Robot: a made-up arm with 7 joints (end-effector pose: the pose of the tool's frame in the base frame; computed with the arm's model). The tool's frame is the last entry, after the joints.
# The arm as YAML. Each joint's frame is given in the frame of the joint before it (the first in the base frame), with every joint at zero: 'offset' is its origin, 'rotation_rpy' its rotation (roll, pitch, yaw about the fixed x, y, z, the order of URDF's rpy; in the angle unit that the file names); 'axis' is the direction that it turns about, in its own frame. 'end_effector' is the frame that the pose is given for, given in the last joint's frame.
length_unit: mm
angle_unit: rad
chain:
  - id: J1
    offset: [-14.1, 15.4, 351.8]
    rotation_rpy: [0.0, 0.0, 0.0]
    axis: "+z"
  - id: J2
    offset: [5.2, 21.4, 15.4]
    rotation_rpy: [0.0, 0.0, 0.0]
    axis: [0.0, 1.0, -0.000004]
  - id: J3
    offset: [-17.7, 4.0, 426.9]
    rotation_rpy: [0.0, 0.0, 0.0]
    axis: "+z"
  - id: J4
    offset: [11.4, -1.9, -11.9]
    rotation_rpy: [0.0, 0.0, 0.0]
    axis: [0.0, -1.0, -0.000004]
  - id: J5
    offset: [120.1, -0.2, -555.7]
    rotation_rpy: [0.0, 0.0, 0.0]
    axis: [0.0, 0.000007, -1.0]
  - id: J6
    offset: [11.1, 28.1, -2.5]
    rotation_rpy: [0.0, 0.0, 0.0]
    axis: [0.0, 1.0, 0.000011]
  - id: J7
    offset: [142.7, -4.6, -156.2]
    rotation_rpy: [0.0, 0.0, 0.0]
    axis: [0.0, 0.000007, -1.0]
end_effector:
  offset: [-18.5, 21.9, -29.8]
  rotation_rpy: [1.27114, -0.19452, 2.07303]
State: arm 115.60 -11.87 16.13 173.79 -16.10 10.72 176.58
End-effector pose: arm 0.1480 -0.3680 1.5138 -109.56 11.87 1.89
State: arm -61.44 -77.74 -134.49 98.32 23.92 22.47 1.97
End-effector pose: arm -0.8605 0.4733 -0.0022 -30.25 -77.07 -74.39
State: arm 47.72 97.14 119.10 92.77 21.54 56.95 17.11
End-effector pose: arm -0.1190 0.8955 0.7564 -85.22 -22.18 -32.24
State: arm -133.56 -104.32 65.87 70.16 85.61 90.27 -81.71
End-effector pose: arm 0.7198 -0.2611 0.3957 28.36 104.72 95.05
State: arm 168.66 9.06 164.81 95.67 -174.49 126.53 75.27
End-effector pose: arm 0.3204 -0.2946 1.2581 -67.59 28.13 -77.24
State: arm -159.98 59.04 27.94 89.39 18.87 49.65 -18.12
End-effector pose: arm -0.5759 -0.6546 0.0627 49.87 -50.39 15.67
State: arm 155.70 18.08 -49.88 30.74 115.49 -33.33 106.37
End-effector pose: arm 0.1536 0.3926 0.2661 83.30 -47.04 31.90
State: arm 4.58 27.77 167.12 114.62 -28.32 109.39 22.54
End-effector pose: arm -0.2827 0.2119 1.1747 33.40 -35.55 -104.36
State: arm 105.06 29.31 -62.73 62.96 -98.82 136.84 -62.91
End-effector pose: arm 0.4465 0.3364 0.6148 27.54 167.49 -55.56
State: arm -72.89 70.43 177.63 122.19 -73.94 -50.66 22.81
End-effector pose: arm -0.0157 -0.6574 1.0712 -87.95 -129.96 19.10
